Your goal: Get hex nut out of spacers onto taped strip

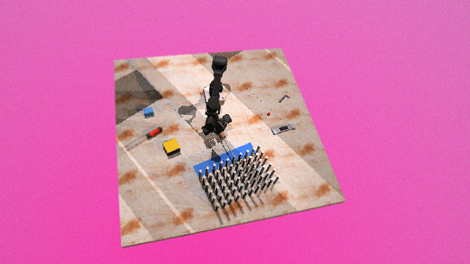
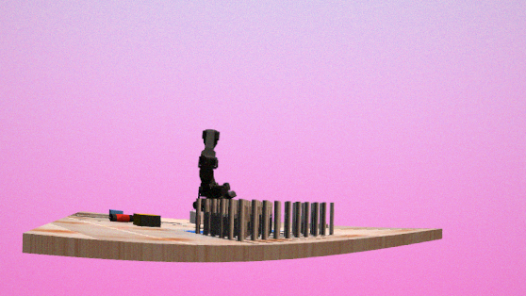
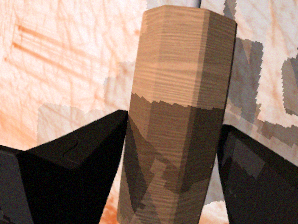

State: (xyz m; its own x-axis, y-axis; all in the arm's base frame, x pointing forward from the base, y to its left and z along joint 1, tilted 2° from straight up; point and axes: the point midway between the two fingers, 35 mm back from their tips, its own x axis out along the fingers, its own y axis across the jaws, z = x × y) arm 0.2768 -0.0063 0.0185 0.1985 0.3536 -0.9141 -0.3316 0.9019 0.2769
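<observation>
The blue taped strip lies 170 mm ahead of my gripper tip, 10 mm to the left of it and 40 mm below it. From my gripper tip the other things lie so: red piece (140 mm behind, 350 mm to the left, 30 mm below); then yellow block (70 mm ahead, 310 mm to the right, 20 mm below); then brown-handled tool (100 mm ahead, 30 mm to the left).
</observation>
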